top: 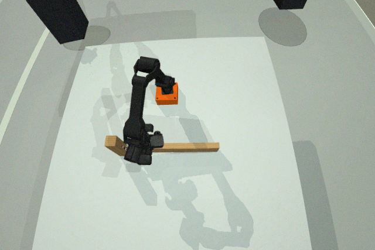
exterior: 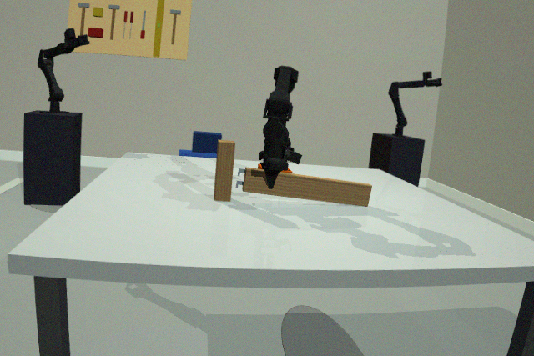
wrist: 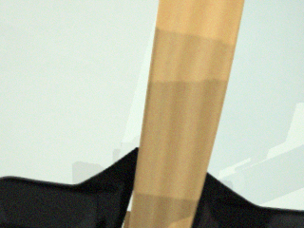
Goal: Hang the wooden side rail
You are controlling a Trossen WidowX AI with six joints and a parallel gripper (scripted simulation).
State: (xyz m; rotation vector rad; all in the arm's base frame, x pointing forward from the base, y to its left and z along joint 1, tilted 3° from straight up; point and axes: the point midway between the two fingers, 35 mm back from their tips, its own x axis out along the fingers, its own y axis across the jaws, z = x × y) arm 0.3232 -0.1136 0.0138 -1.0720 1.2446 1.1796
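Now: the headboard post 14 cm to the right of my gripper tip, 4 cm above it and 2 cm behind it.
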